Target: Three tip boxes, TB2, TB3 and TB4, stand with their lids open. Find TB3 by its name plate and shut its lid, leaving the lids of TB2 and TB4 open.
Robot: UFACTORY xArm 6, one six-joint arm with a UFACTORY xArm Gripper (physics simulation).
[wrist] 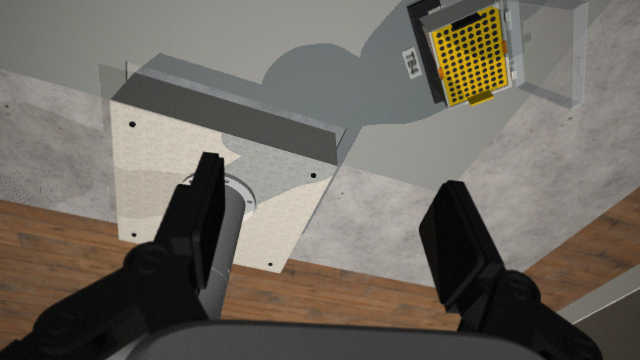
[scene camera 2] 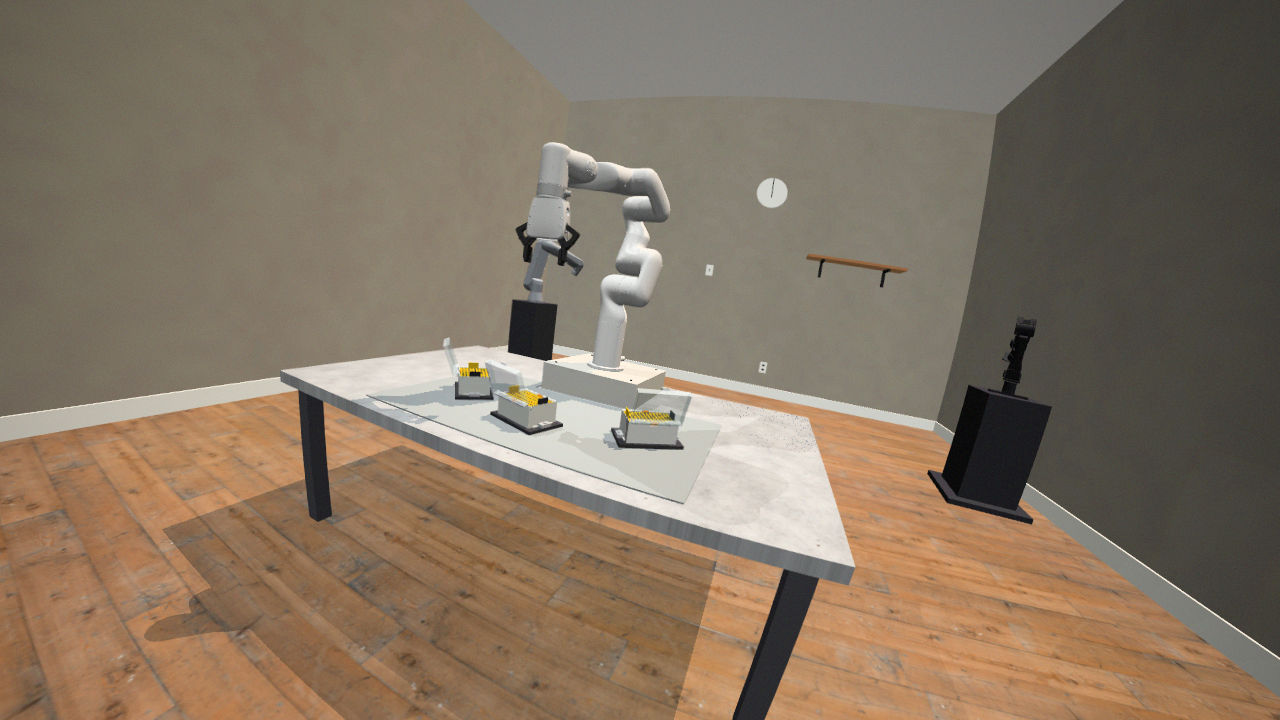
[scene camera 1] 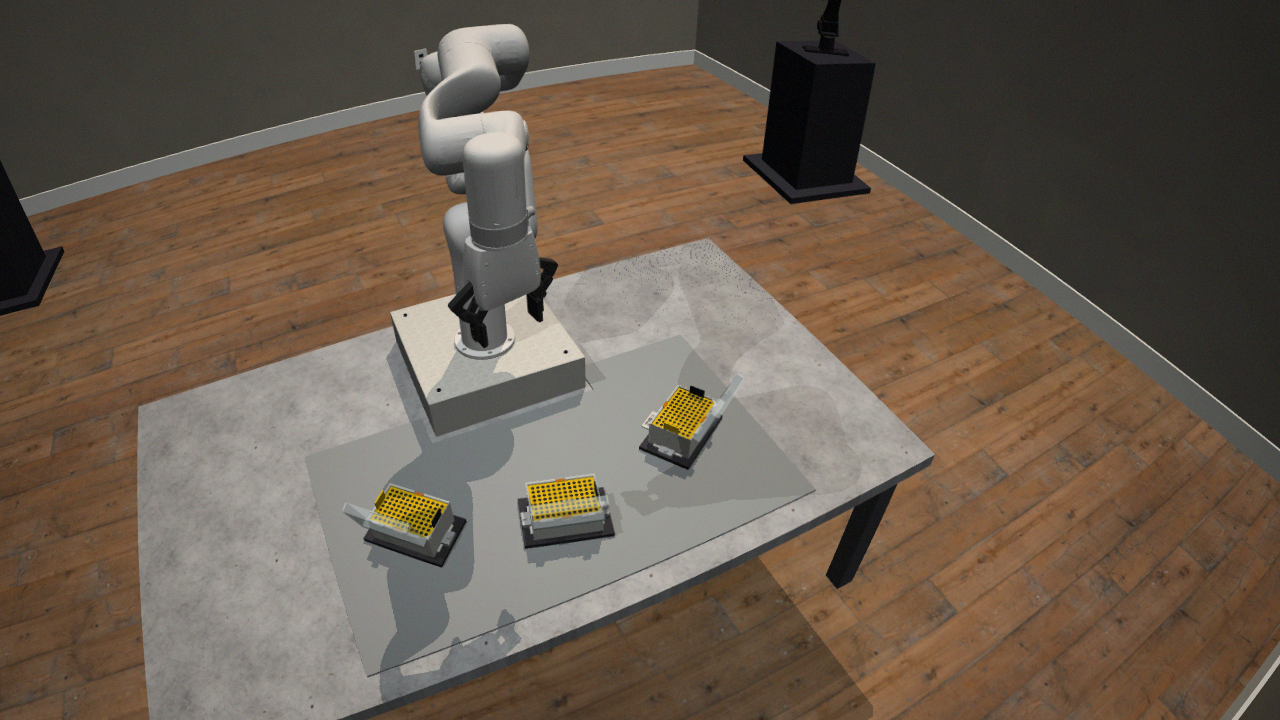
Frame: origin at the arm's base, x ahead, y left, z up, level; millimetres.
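Seen in the pictures: gripper, between the fingertips: [wrist: 331,193] [scene camera 2: 543,263] [scene camera 1: 508,329]; arm's base, origin of its link: [scene camera 2: 605,367].
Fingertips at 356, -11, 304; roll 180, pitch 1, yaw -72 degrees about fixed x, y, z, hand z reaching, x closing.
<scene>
Pixels of each thing's middle, then the offset from my fingertips to it, as dx, dy, dz. "*": a spot on its surface instead. Level surfaces: height alone.
- left box, middle of its body: [wrist: 473,62] [scene camera 1: 407,509] [scene camera 2: 474,370] +13, -212, -321
- plate, a spot on its surface: [wrist: 412,63] * -39, -172, -383
- raised clear lid, a spot on its surface: [scene camera 2: 503,374] * +153, +48, -257
- right box, middle of its body: [scene camera 1: 677,419] [scene camera 2: 646,425] -62, +316, -352
- raised lid, middle of its body: [scene camera 1: 718,407] [scene camera 2: 660,407] -2, +367, -280
- grey mat, height of its surface: dz -386
- stone-topped table, height of its surface: dz -388
Three tip boxes with yellow racks stand lid open on the mat. The left box [scene camera 1: 409,519] [scene camera 2: 473,385] [wrist: 472,60] carries a plate [wrist: 412,63] reading TB4 in the wrist view; its clear lid [scene camera 1: 356,512] [scene camera 2: 449,356] [wrist: 550,55] is raised. The middle box [scene camera 1: 565,514] [scene camera 2: 527,410] has a raised clear lid [scene camera 2: 503,374]. The right box [scene camera 1: 682,425] [scene camera 2: 649,429] has a raised lid [scene camera 1: 729,395] [scene camera 2: 665,402]. Name plates of the middle and right boxes cannot be read. My gripper [scene camera 1: 508,327] [scene camera 2: 545,259] [wrist: 331,193] is open and empty, high above the table, apart from all boxes.
The pale robot base block [scene camera 1: 501,394] [scene camera 2: 601,379] [wrist: 165,200] stands at the table's back. A grey mat [scene camera 1: 358,626] [scene camera 2: 684,483] lies under the boxes on the stone-topped table [scene camera 1: 205,555] [scene camera 2: 796,528]. Black pedestals [scene camera 1: 814,116] [scene camera 2: 996,447] stand on the floor, away from the table.
</scene>
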